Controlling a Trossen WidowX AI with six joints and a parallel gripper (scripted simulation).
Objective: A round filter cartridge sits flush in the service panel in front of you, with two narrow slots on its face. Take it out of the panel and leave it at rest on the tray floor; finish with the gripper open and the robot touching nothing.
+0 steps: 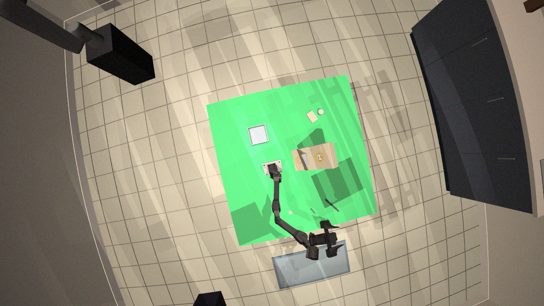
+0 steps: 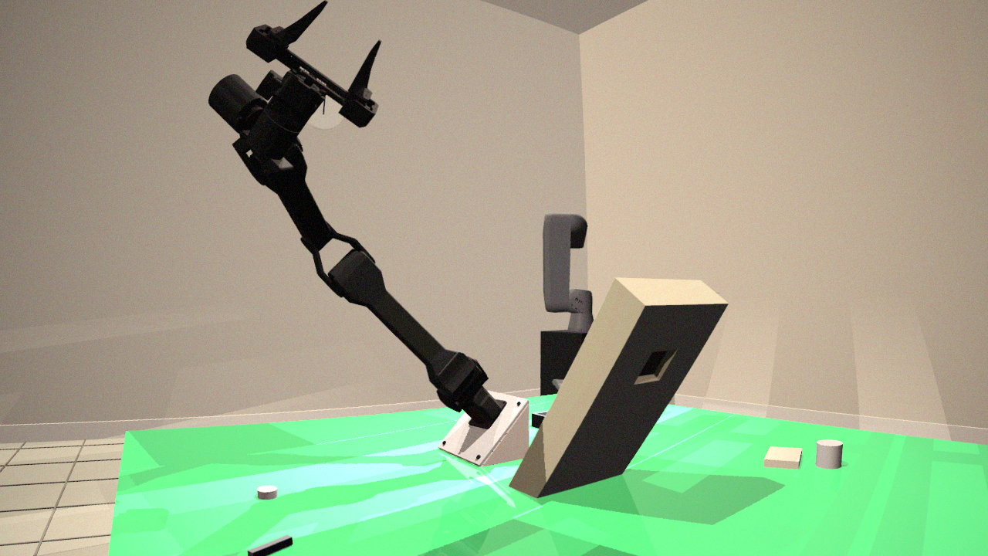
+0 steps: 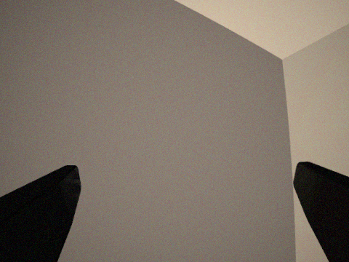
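My gripper tip is now 100 mm short of the round white filter cartridge, 370 mm to the right of it and 400 mm above it. Also, from my gripper tip: beige block: 180 mm ahead, 700 mm to the left, 620 mm below; then tan service panel: 60 mm ahead, 370 mm to the left, 480 mm below; then dark bar: 20 mm behind, 90 mm to the right, 620 mm below.
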